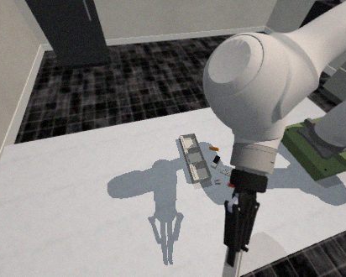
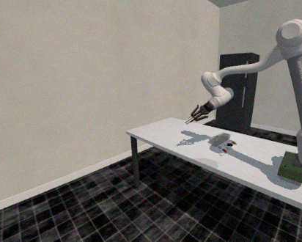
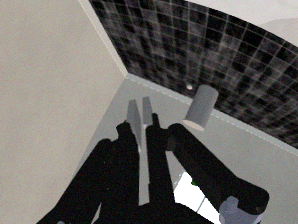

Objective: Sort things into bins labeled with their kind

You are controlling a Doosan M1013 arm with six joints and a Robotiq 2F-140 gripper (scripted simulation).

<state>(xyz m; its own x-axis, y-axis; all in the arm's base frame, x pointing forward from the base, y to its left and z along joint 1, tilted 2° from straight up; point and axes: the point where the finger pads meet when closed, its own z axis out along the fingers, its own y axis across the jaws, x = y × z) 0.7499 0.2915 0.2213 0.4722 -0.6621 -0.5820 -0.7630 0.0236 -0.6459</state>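
Right now my hand is 9 cm past the grey bin tray, 39 cm to the left of it and 24 cm above it. The rest, counted from my hand: grey piece 16 cm behind, 24 cm to the right, 25 cm below; then red battery 22 cm behind, 21 cm to the right, 26 cm below; then small black piece 19 cm behind, 34 cm to the right, 26 cm below.
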